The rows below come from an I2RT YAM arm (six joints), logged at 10 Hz.
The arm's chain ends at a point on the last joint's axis. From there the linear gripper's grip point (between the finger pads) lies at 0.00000 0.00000 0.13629 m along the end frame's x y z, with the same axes.
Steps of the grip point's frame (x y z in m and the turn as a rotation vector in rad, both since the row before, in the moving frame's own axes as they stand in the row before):
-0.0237 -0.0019 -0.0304 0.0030 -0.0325 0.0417
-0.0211 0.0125 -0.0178 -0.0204 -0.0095 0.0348
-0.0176 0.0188 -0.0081 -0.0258 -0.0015 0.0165
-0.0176 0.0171 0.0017 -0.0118 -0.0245 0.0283
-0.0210 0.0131 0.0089 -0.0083 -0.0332 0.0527
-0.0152 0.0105 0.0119 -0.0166 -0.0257 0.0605
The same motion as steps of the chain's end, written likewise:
-0.0193 -0.0014 -0.0303 0.0030 -0.0325 0.0417
-0.0198 0.0097 -0.0178 -0.0204 -0.0095 0.0348
-0.0174 0.0153 -0.0081 -0.0258 -0.0015 0.0165
-0.0142 0.0155 0.0018 -0.0118 -0.0245 0.0283
-0.0164 0.0121 0.0090 -0.0083 -0.0332 0.0527
-0.0116 0.0083 0.0120 -0.0166 -0.0257 0.0605

